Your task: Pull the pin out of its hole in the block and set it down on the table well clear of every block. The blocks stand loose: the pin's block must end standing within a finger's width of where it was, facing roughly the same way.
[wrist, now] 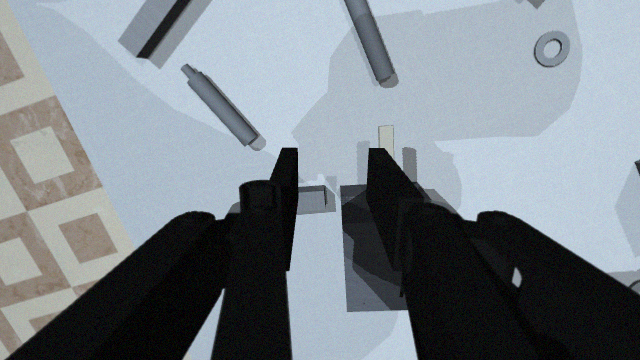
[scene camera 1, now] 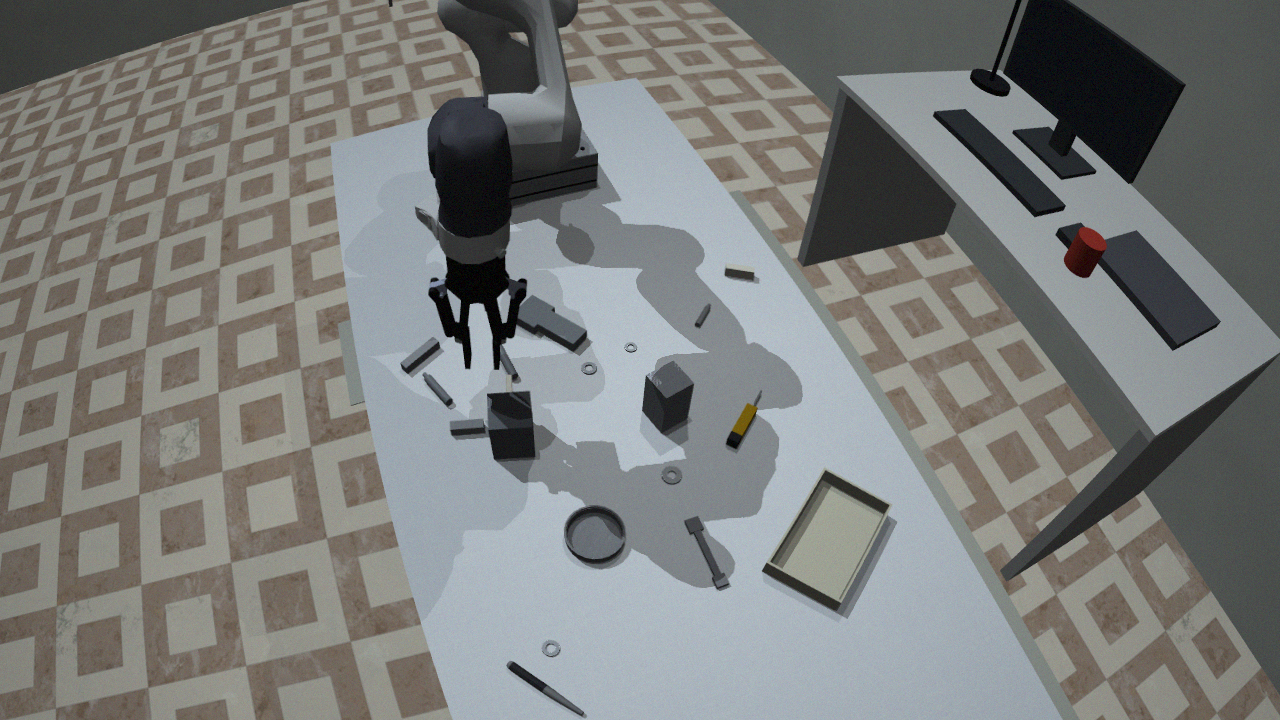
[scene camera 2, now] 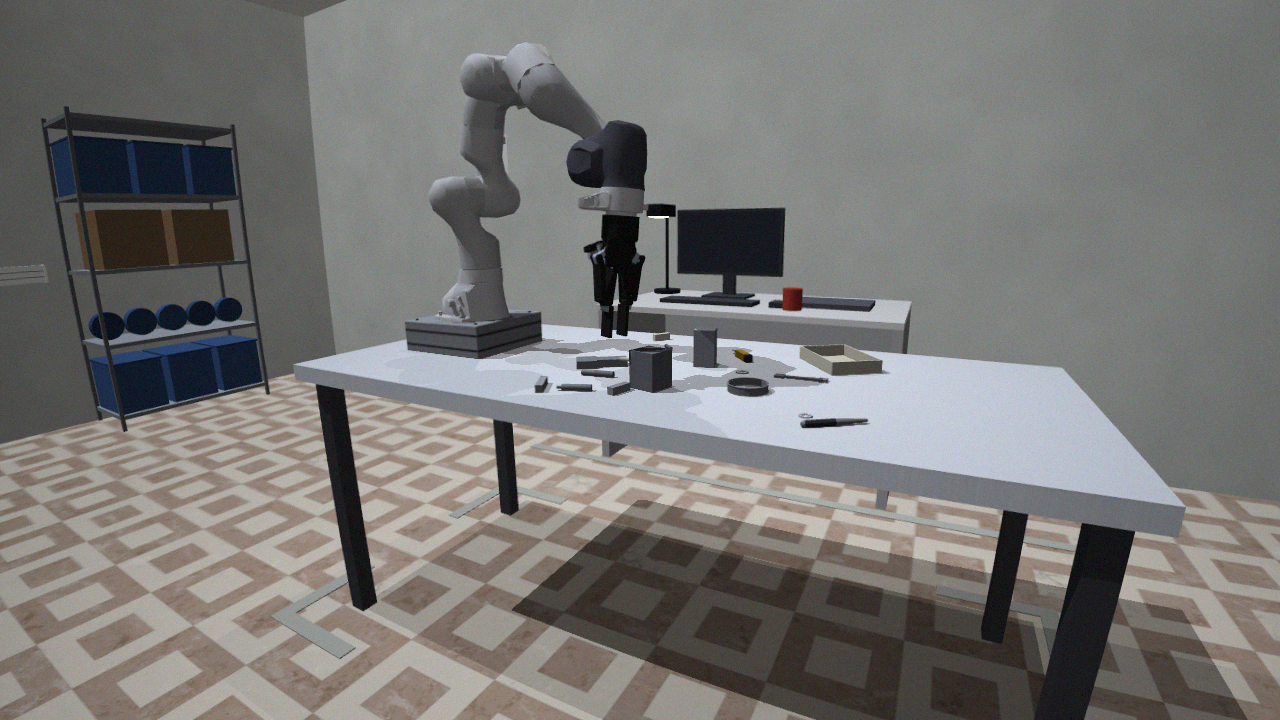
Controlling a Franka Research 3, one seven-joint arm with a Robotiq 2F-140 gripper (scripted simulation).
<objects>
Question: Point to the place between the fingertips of my gripper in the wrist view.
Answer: At 332,173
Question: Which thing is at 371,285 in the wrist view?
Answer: A dark grey block.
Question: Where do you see a tray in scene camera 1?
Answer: At 837,524
</objects>
